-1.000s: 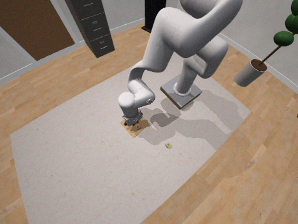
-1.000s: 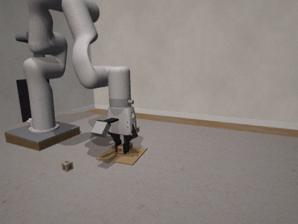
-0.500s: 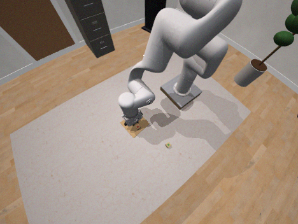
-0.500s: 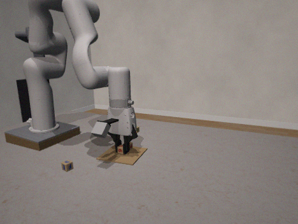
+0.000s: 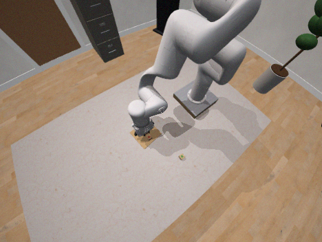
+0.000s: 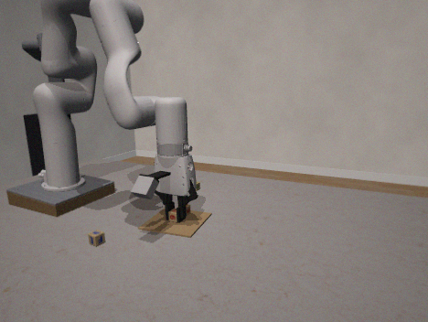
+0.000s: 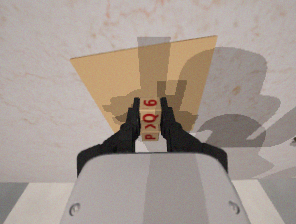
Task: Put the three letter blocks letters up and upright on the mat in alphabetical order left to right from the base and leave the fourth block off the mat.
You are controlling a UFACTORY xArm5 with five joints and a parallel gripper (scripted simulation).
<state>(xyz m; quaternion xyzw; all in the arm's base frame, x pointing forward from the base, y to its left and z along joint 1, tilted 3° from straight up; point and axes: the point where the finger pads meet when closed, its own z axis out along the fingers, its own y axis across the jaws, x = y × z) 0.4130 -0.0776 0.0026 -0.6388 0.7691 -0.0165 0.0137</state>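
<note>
Right now the tan mat is 20 mm below my hand. Also, from my hand: blue-lettered block (150 mm to the right, 130 mm behind, 10 mm below).
</note>
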